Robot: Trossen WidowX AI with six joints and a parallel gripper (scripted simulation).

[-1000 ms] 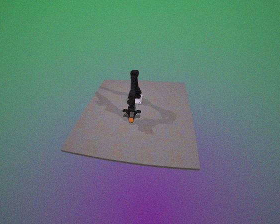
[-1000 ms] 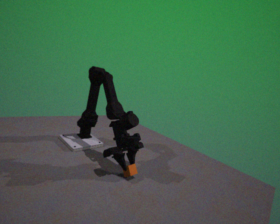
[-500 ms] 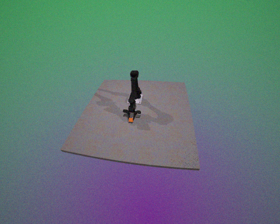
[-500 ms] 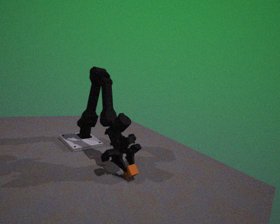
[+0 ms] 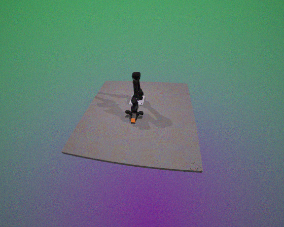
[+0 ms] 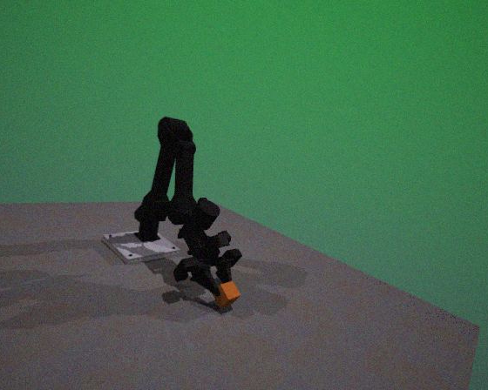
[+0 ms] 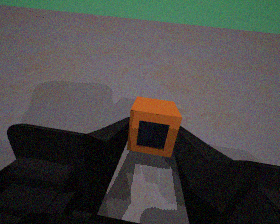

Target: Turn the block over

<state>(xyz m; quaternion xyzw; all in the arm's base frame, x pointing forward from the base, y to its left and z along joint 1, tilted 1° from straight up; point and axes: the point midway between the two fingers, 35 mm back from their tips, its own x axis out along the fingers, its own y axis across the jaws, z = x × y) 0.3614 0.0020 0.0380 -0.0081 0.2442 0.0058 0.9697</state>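
The orange block is 10 mm behind my gripper tip.
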